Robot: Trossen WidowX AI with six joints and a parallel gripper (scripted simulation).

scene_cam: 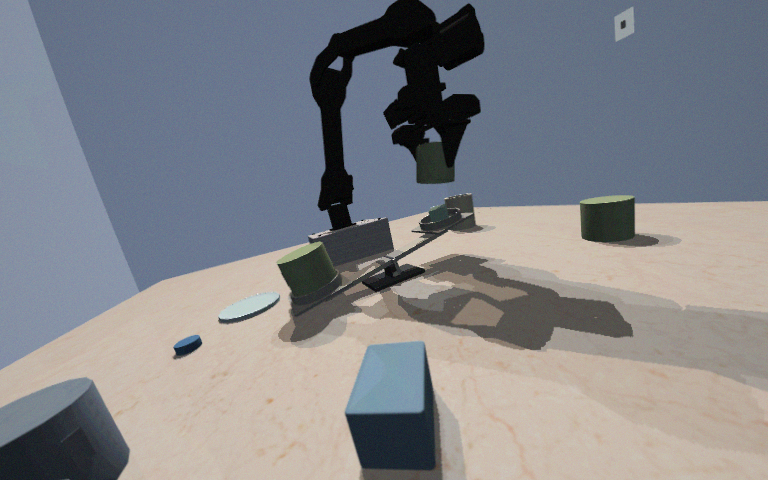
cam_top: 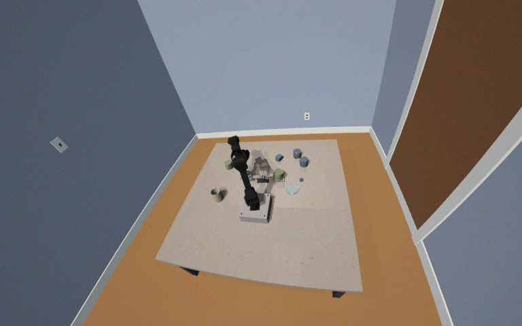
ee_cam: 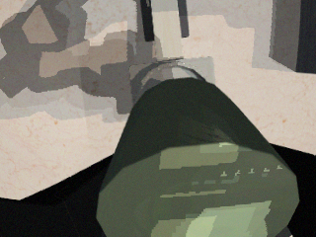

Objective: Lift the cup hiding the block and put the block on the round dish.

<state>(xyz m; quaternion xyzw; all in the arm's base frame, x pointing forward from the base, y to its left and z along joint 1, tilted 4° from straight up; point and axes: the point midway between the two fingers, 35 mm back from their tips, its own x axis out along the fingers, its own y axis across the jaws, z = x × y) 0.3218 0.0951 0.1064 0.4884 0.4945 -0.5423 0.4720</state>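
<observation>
The pale green block is 1 cm to the right of my gripper tip and 8 cm below it. From my gripper tip the other things lie so: balance: 1 cm behind, 14 cm to the right, 13 cm below; beige cup: 16 cm behind, 22 cm to the left, 13 cm below; blue block: 23 cm ahead, 28 cm to the right, 15 cm below.
</observation>
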